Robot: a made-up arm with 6 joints.
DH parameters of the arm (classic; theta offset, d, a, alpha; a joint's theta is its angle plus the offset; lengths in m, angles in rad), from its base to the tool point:
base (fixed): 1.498 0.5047 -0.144 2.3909
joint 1: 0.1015 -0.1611 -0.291 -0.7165
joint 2: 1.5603 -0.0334 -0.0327 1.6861
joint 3: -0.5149 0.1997 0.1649 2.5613
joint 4: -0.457 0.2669 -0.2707 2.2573
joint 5: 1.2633 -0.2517 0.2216 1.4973
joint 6: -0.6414 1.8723 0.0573 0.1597
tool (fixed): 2.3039 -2.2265 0 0
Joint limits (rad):
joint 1: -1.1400..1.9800
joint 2: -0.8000..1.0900
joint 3: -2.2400..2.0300
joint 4: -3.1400..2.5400
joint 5: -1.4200..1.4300
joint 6: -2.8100..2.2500
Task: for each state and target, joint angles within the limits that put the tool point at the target. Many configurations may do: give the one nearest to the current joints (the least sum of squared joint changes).
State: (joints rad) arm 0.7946 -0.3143 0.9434 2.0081 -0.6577 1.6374
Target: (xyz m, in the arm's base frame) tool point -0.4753 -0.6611 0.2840
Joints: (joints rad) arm 1.2619 -0.7152 0.7202 1.8447 -0.2131 1.5489
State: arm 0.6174 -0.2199 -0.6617 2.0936 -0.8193 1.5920
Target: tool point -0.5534 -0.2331 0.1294
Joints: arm 0.1952 0.3957 -1.3772 2.3417 -1.4200 0.9343
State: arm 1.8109 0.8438 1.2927 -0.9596 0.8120 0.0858
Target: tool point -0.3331 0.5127 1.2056
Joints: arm 1.9800 0.8312 0.7605 -0.6069 0.7816 0.0467
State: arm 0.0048 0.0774 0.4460 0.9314 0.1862 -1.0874
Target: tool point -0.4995 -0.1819 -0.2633
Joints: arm 0.2093 0.7397 0.4164 0.6213 0.5833 -0.9400
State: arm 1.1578 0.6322 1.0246 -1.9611 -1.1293 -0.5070
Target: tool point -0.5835 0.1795 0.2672
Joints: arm 1.2916 0.7085 0.9767 -2.0806 -1.2879 -0.2485
